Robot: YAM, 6 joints.
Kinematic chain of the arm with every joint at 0, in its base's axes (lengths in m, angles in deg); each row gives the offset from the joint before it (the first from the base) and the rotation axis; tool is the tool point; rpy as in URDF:
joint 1: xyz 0 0 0.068 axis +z
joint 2: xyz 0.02 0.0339 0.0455 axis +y
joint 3: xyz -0.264 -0.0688 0 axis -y
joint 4: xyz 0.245 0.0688 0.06 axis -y
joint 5: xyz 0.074 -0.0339 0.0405 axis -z
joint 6: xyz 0.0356 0 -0.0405 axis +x
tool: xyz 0 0 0 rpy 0 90 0
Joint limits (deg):
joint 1: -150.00..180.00
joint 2: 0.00..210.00
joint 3: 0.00..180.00
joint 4: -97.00..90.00
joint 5: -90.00..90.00
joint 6: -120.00..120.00
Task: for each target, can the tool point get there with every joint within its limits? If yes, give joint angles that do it. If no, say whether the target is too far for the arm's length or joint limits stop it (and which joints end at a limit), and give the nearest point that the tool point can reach.
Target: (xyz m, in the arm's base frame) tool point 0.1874 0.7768 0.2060
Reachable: no: too far | nearest point 0.1504 0.6236 0.1873 | short by 0.159 m
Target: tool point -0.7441 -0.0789 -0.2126
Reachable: no: too far | nearest point -0.5885 -0.0128 -0.1425 | short by 0.183 m
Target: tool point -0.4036 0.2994 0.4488
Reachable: yes | joints 140.05 127.93 139.84 -0.97 -56.38 62.78
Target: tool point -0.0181 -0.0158 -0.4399
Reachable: no: joint limits stop it (at a limit: joint 2) | nearest point -0.0591 -0.0516 -0.3378 | short by 0.116 m
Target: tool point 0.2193 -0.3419 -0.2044
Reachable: yes | joints -61.45 178.55 95.89 11.49 -55.14 100.49
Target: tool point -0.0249 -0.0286 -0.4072
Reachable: no: joint limits stop it (at a limit: joint 2) | nearest point -0.0500 -0.0575 -0.3366 | short by 0.080 m
